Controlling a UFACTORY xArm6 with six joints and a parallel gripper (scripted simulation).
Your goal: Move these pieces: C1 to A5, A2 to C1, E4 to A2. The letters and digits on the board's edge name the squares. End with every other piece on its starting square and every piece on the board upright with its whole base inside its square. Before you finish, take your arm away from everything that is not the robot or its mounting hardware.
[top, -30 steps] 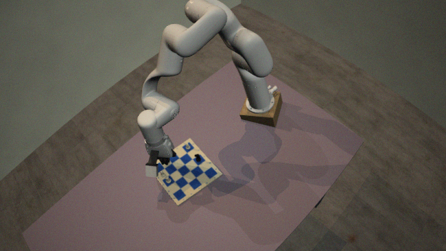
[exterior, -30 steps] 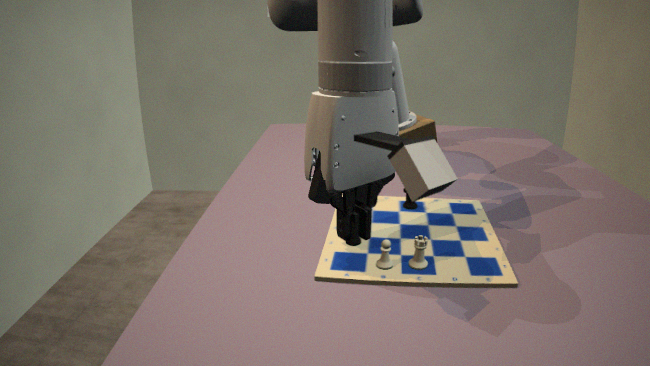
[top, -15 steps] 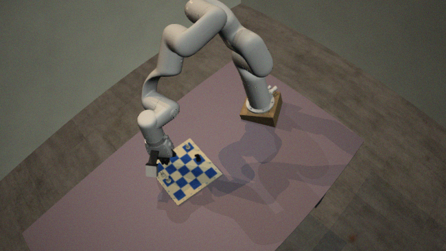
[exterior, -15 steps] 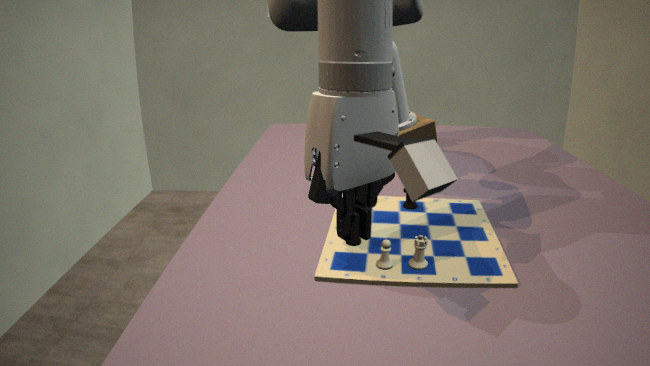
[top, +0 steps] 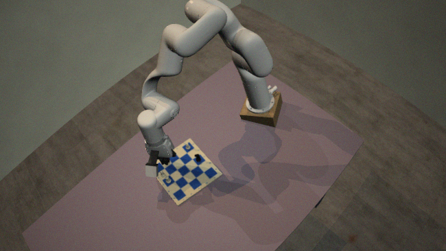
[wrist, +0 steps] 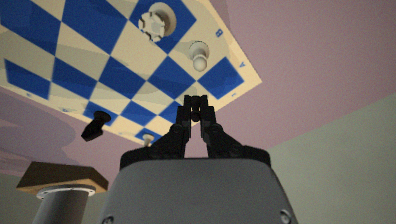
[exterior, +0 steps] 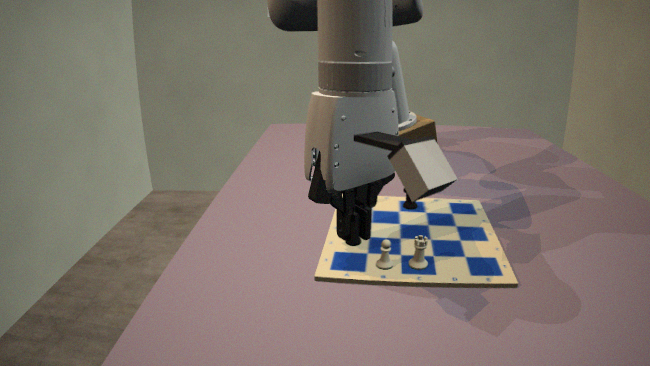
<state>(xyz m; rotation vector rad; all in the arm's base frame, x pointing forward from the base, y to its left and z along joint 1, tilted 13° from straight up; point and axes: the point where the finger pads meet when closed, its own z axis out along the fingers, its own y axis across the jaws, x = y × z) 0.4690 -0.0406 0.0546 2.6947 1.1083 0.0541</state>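
Now: hand 1 cm above the black pawn. The rest, counted from my hand: white rook: 4 cm ahead, 7 cm to the left, 1 cm below; then chessboard: 4 cm behind, 8 cm to the left, 3 cm below; then black knight: 11 cm behind, 7 cm to the left, 1 cm below.
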